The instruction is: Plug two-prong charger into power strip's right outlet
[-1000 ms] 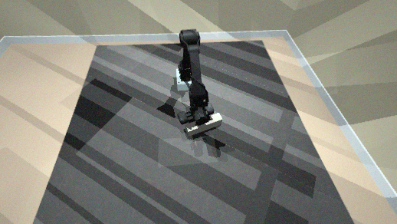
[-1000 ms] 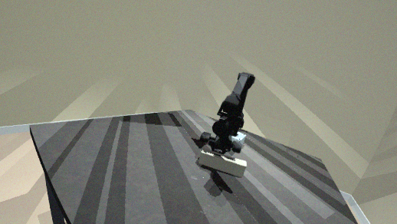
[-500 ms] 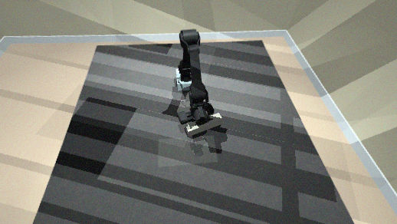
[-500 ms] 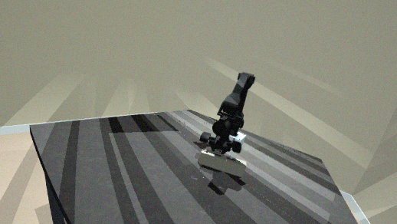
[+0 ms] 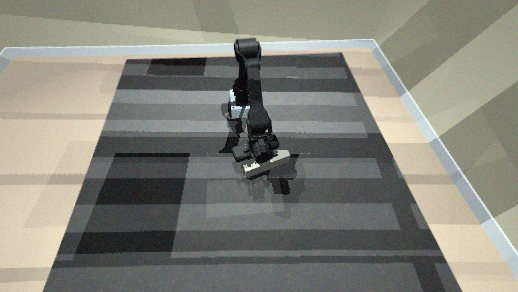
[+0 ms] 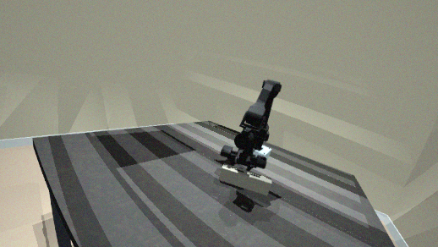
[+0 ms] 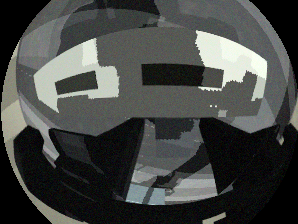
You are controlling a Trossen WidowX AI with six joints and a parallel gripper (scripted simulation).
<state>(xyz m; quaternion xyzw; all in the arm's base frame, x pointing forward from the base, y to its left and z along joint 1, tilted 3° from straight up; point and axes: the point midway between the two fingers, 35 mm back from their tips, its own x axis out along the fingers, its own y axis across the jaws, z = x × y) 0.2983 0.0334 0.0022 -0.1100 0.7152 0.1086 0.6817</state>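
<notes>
Now: the dark two-prong charger 1 cm ahead of my gripper tip and 1 cm above it.
</notes>
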